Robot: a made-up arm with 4 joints. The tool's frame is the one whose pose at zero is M. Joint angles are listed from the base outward.
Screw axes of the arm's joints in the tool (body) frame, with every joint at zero. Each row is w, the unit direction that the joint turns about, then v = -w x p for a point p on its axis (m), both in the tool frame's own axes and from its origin. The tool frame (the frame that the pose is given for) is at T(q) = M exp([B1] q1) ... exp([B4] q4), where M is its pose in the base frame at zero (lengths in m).
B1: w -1 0 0 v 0 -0.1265 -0.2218
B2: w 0 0 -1 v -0.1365 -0.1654 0
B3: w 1 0 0 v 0 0.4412 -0.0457
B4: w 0 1 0 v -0.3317 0 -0.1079
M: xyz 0.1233 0.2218 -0.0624 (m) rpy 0 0 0 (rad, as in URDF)
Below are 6 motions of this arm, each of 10 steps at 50 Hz.
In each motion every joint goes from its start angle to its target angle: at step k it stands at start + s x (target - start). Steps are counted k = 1, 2, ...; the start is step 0. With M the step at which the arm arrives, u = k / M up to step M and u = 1 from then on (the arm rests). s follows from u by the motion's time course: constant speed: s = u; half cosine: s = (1 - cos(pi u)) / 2; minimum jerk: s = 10 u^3 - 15 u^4 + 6 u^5.
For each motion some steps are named. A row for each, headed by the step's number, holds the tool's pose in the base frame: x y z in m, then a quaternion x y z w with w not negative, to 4 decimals.
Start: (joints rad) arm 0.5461 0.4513 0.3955 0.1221
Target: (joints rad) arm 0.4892 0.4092 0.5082 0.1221
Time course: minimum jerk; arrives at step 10
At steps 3, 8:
3: 0.0911 0.2401 -0.2154 -0.0479 -0.0413 -0.1992 0.9779
8: 0.1063 0.2928 -0.2104 0.0154 -0.0376 -0.1790 0.9830

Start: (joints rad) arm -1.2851 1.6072 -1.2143 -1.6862
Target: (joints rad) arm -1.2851 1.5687 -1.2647 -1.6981
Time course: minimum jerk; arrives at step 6
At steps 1, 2, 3, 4, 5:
1: -0.1281 -0.3588 0.1555 -0.1532 -0.0644 -0.1685 0.9716
2: -0.1245 -0.3590 0.1552 -0.1525 -0.0681 -0.1636 0.9723
3: -0.1185 -0.3592 0.1549 -0.1515 -0.0743 -0.1555 0.9733
4: -0.1124 -0.3593 0.1546 -0.1505 -0.0804 -0.1474 0.9742
5: -0.1088 -0.3593 0.1544 -0.1500 -0.0842 -0.1425 0.9747

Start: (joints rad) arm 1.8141 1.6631 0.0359 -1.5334
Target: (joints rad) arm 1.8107 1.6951 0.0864 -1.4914
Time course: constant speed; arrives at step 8
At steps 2, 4, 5, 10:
2: -0.2165 0.2911 0.0128 0.6805 0.7247 -0.0368 0.1020
4: -0.2191 0.2871 0.0137 0.6756 0.7297 -0.0311 0.1003
5: -0.2204 0.2851 0.0141 0.6731 0.7322 -0.0283 0.0995
10: -0.2241 0.2790 0.0152 0.6656 0.7397 -0.0199 0.0969

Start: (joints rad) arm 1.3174 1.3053 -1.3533 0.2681
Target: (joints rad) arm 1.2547 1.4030 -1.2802 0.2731
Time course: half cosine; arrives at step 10
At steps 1, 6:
1: -0.5518 0.2878 -0.0105 -0.6833 0.0357 -0.7058 0.1833
6: -0.5613 0.2801 -0.0371 -0.6521 0.0381 -0.7272 0.2108

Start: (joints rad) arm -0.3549 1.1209 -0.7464 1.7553
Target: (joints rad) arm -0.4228 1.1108 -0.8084 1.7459
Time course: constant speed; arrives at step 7
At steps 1, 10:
1: -0.3752 0.4001 0.4663 0.2407 0.8194 -0.4141 0.3148
10: -0.3819 0.3683 0.4915 0.2252 0.8346 -0.4014 0.3026

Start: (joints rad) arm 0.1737 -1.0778 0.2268 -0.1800
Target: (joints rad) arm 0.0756 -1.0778 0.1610 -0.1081
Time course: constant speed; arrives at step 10
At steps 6, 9, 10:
6: 0.1072 0.5001 -0.1041 0.0657 0.0184 0.5040 0.8610
9: 0.1109 0.4948 -0.0922 0.0645 0.0152 0.5062 0.8599
10: 0.1122 0.4930 -0.0883 0.0641 0.0142 0.5069 0.8595

